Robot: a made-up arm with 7 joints. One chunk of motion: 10 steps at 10 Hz.
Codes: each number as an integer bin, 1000 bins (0 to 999) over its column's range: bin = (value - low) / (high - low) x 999, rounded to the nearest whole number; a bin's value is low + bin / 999 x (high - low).
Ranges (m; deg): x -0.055..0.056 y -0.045..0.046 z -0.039..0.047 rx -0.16..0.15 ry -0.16..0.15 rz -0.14..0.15
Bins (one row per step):
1: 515 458 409 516 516 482
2: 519 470 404 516 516 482
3: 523 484 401 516 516 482
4: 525 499 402 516 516 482
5: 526 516 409 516 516 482
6: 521 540 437 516 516 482
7: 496 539 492 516 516 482
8: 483 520 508 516 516 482
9: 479 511 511 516 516 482
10: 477 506 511 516 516 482
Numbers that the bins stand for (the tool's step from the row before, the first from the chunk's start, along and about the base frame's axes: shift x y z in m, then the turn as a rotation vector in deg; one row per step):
1: 0.00222 -0.00328 -0.00379 0.000 0.000 0.000
2: 0.00267 -0.00219 -0.00422 0.000 0.000 0.000
3: 0.00311 -0.00091 -0.00448 0.000 0.000 0.000
4: 0.00333 0.00045 -0.00439 0.000 0.000 0.000
5: 0.00344 0.00200 -0.00379 0.000 0.000 0.000
6: 0.00289 0.00419 -0.00138 0.000 0.000 0.000
7: 0.00011 0.00410 0.00335 0.000 0.000 0.000
8: -0.00133 0.00237 0.00473 0.000 0.000 0.000
9: -0.00178 0.00155 0.00499 0.000 0.000 0.000
10: -0.00200 0.00109 0.00499 0.000 0.000 0.000

